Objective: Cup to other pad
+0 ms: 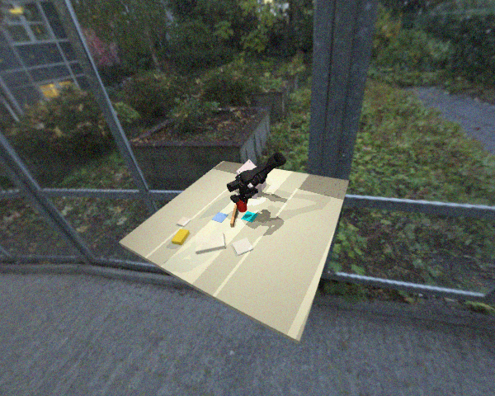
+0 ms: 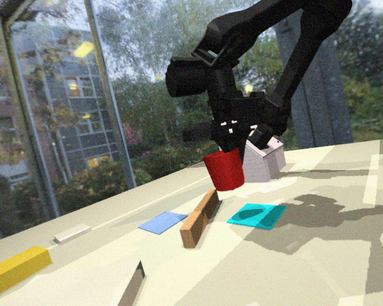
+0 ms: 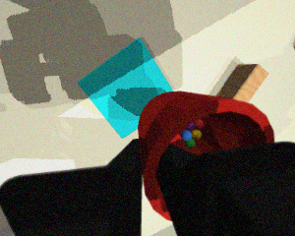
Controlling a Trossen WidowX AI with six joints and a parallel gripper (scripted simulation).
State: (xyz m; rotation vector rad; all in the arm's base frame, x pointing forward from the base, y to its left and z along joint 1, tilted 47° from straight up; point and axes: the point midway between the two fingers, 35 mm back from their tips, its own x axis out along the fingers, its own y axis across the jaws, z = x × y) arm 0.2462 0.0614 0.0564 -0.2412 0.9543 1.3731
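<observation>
My gripper tip is now 2 cm to the right of the teal pad and 11 cm above it. Also, from my gripper tip: wooden bar (6 cm ahead, 8 cm to the right, 9 cm below); then red cup (3 cm ahead, 2 cm to the right); then light blue pad (11 cm ahead, 17 cm to the right, 11 cm below).
</observation>
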